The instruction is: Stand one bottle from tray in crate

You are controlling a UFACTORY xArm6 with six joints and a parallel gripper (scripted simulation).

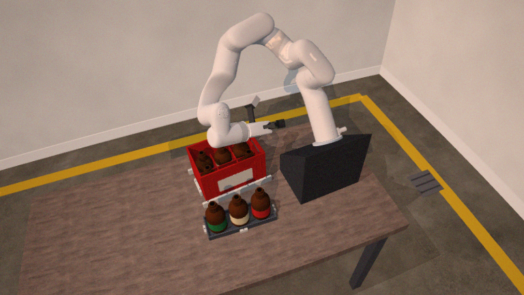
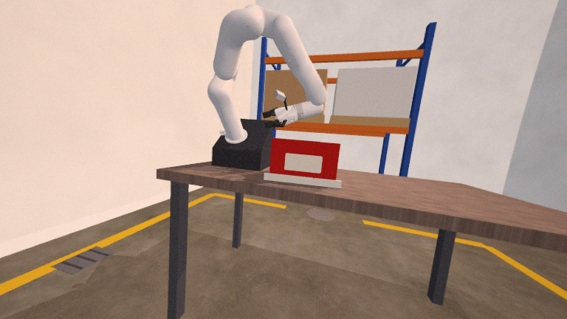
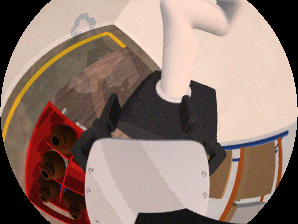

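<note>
My hand is 170 mm short of the red-labelled bottle, 170 mm to the right of it and 180 mm above it. The rest, counted from my hand: crate (200 mm ahead, 60 mm to the right, 180 mm below); then green-label bottle (340 mm ahead, 140 mm to the left, 180 mm below); then grey tray (250 mm ahead, 160 mm to the left, 250 mm below).
</note>
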